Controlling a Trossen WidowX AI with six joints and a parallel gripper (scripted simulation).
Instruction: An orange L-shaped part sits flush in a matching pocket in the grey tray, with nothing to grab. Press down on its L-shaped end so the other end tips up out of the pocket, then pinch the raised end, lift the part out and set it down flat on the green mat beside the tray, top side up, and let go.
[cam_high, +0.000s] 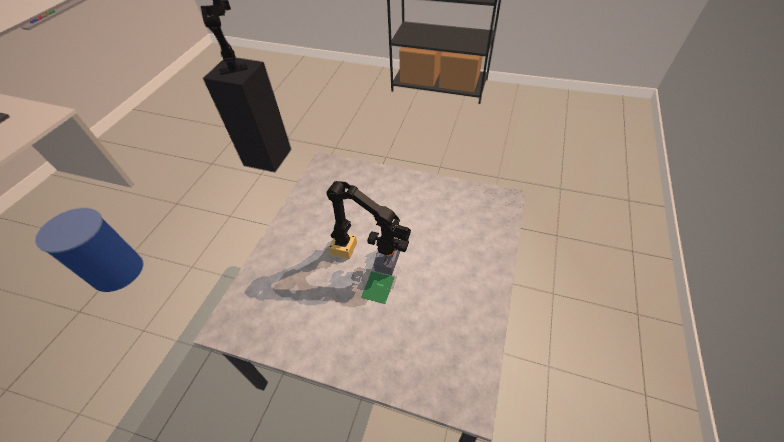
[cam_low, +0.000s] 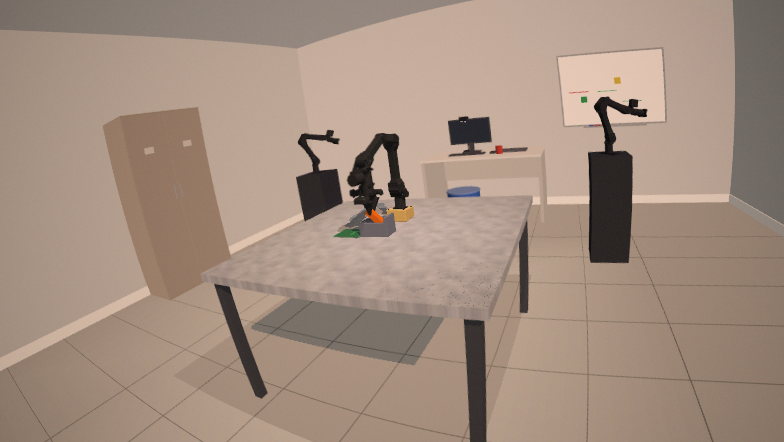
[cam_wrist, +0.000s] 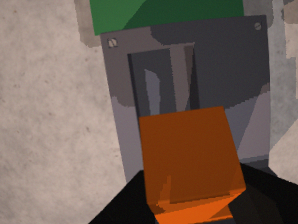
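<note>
The green mat lies 1 cm behind my gripper tip, 14 cm to the right of it and 12 cm below it. Also, from my gripper tip: orange L-shaped part (2 cm behind, 3 cm to the left, 3 cm below).
</note>
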